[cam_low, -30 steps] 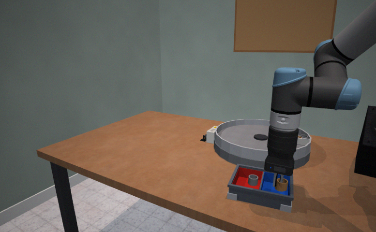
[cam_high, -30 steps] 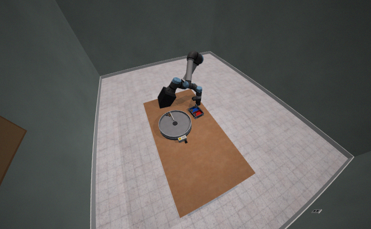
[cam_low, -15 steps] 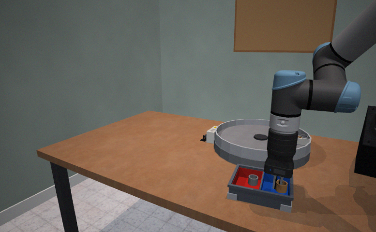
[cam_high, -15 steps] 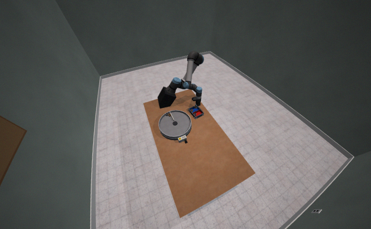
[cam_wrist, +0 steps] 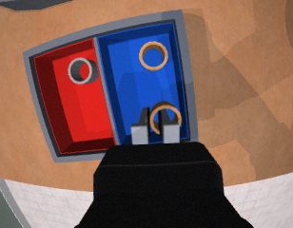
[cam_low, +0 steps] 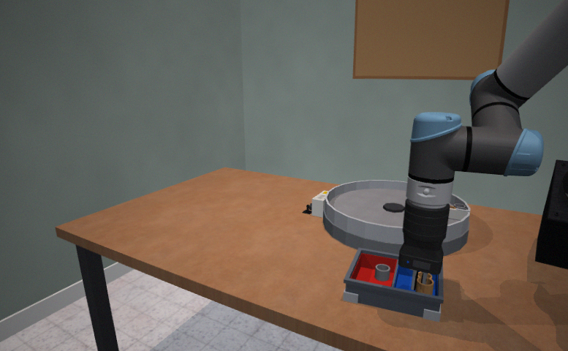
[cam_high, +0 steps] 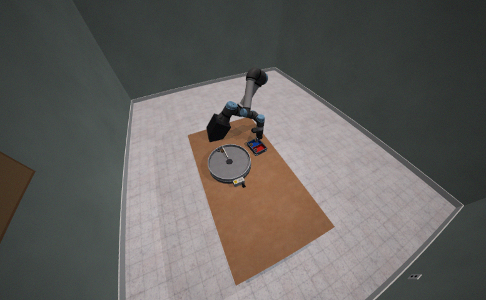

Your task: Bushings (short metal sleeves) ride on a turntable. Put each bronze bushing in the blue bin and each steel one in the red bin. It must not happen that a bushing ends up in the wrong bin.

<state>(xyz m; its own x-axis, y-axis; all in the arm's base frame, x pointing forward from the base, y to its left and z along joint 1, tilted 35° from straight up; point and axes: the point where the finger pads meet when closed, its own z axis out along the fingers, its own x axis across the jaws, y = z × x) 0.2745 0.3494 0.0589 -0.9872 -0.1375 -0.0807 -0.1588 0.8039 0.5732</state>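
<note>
Now: the bin 6 cm ahead of my hand, 3 cm below it and 2 cm to the right of it. From my hand the other things lie so: grey turntable: 35 cm to the right, 19 cm ahead.
</note>
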